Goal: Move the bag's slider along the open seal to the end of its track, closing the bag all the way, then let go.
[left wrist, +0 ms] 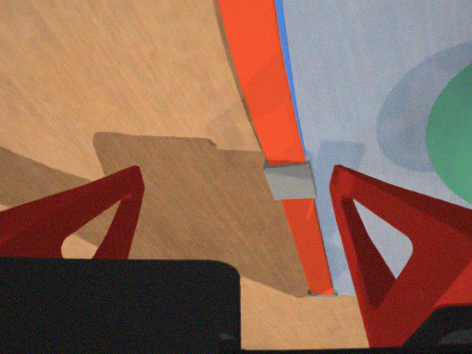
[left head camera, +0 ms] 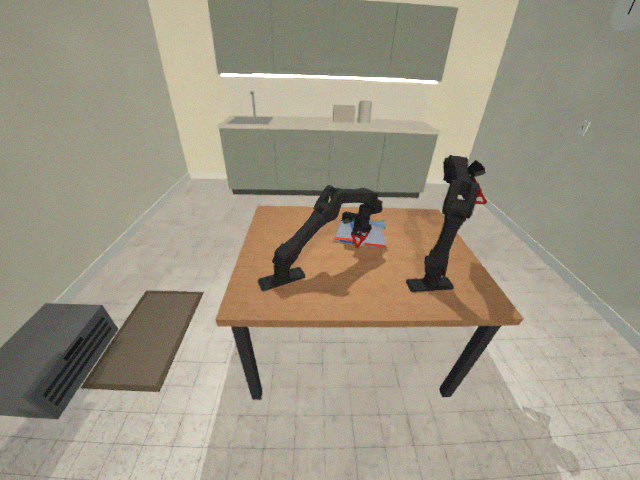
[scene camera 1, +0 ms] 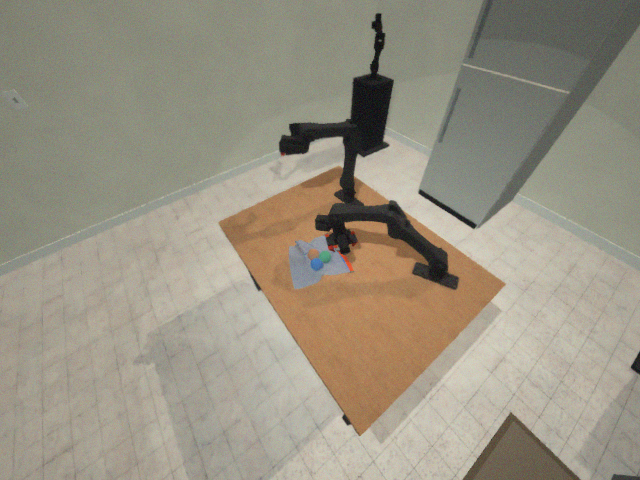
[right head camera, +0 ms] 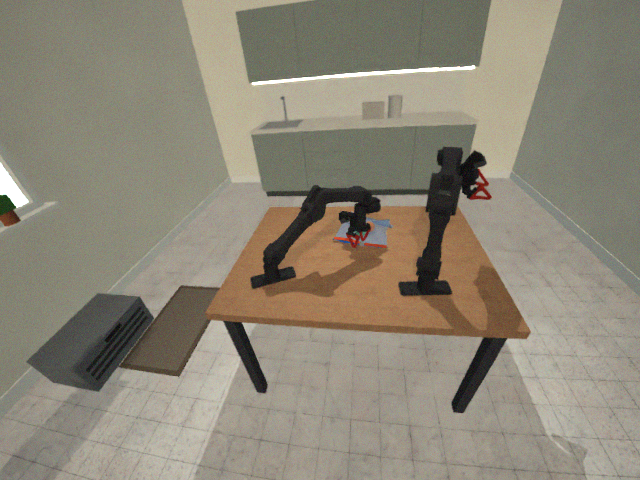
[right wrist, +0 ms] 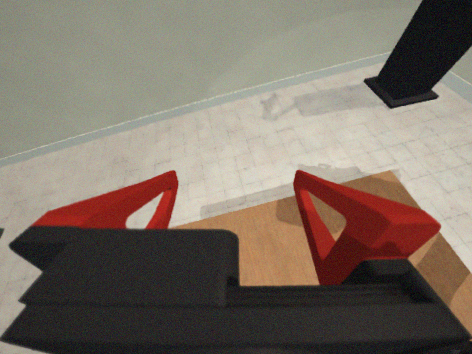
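The pale blue bag [left head camera: 377, 237] [right head camera: 379, 237] [scene camera 1: 305, 274] [left wrist: 340, 60] lies on the table. In the left wrist view its orange-red seal strip [left wrist: 262, 85] runs from the top down to an end near the bottom. The grey slider [left wrist: 291, 181] sits on the strip, a short stretch above that lower end. My left gripper [left wrist: 236, 176] [left head camera: 360, 239] [right head camera: 357, 239] is open over the strip; the slider shows between its fingertips, much closer to the right-hand one in the picture, and is not gripped. My right gripper [right wrist: 235, 177] [left head camera: 481, 197] [right head camera: 481, 189] is open, empty and raised high at the right of both head views.
A green ball [scene camera 1: 324, 256] [left wrist: 455, 135], a blue ball [scene camera 1: 316, 264] and an orange ball [scene camera 1: 312, 253] are at the bag. The wooden table [left head camera: 310, 307] [right head camera: 310, 312] [scene camera 1: 372, 372] carries both arm bases. A black pedestal [scene camera 1: 370, 111] and a fridge [scene camera 1: 496, 139] stand beyond it.
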